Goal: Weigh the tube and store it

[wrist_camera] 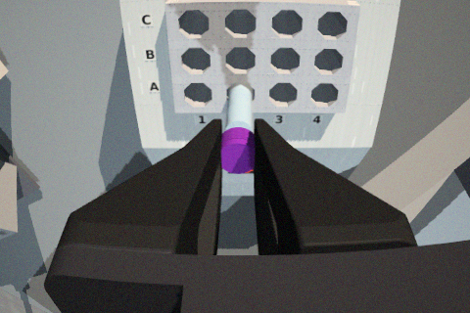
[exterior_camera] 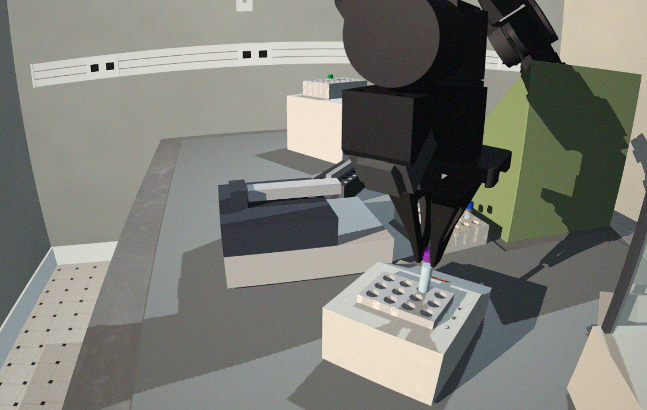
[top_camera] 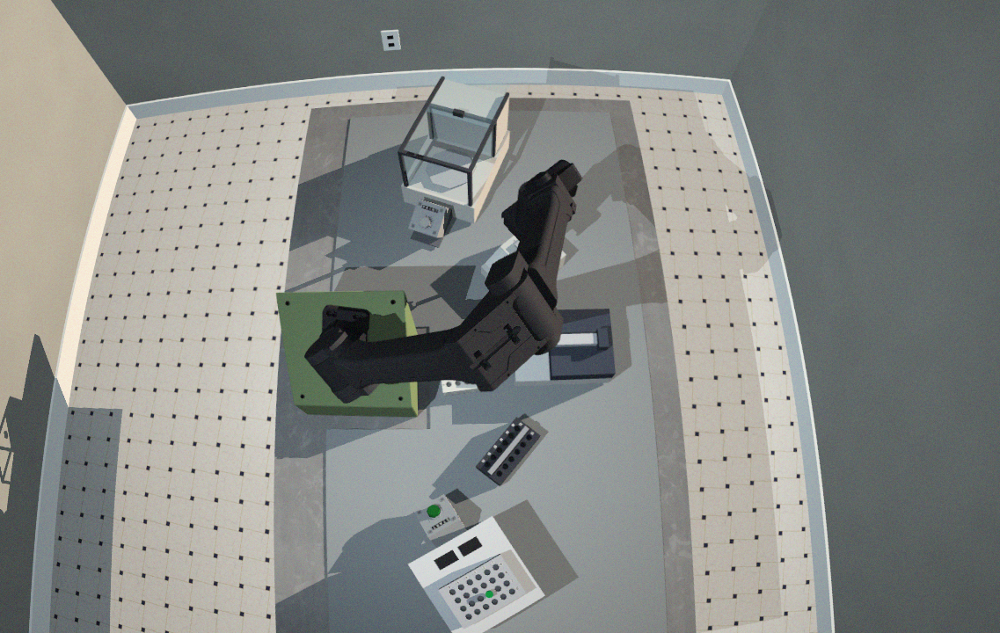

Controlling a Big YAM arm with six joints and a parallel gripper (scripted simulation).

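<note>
Now: hand 20 mm to the left of the dry block DB and 70 mm above it. Round my hand: tube rack RK (120 mm behind, 250 mm to the right, 90 mm below); then octagonal balance pan (190 mm behind, 190 mm to the left, 30 mm below); then spectrophotometer SP (90 mm ahead, 200 mm to the right, 40 mm below).
</note>
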